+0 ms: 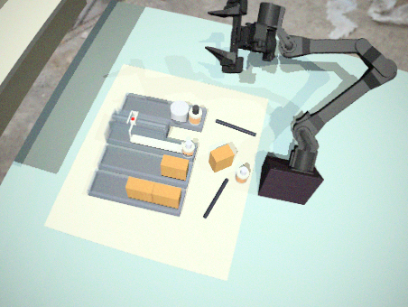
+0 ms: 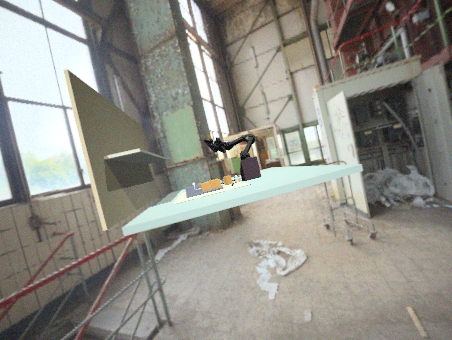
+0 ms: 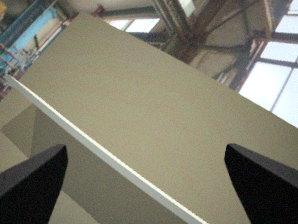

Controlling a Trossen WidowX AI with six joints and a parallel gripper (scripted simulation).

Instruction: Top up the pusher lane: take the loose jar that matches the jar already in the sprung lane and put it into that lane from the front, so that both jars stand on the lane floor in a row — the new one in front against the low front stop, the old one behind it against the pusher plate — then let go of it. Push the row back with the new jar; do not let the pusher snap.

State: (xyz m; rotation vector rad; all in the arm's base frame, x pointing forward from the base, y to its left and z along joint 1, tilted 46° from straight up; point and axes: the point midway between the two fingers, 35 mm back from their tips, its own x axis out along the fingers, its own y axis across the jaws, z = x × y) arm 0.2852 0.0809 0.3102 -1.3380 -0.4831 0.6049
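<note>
Right now the pale plate is 11 cm ahead of my gripper tip, 9 cm to the left of it and 36 cm below it. The rest, counted from my gripper tip: lane (15 cm ahead, 9 cm to the left, 39 cm below).
</note>
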